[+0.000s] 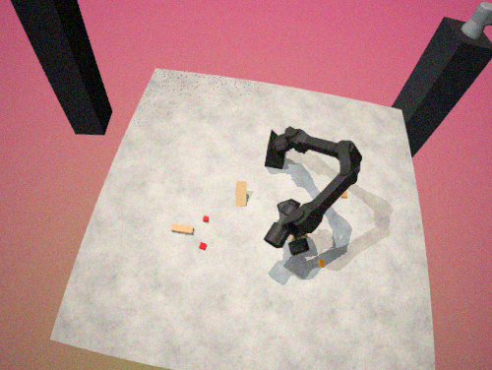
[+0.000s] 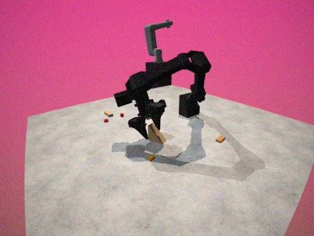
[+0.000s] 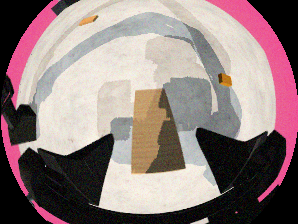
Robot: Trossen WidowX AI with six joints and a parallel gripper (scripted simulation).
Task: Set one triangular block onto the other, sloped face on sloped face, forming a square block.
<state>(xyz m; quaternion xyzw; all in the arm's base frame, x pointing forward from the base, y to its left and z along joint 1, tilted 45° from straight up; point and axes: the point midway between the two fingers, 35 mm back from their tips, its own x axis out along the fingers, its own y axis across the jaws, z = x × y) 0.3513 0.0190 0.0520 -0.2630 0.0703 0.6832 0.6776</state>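
Now: the tan triangular block 10 mm below my gripper tip. From my gripper tip the other things lie so: small orange cube (100 mm to the left, 100 mm ahead, 20 mm below).
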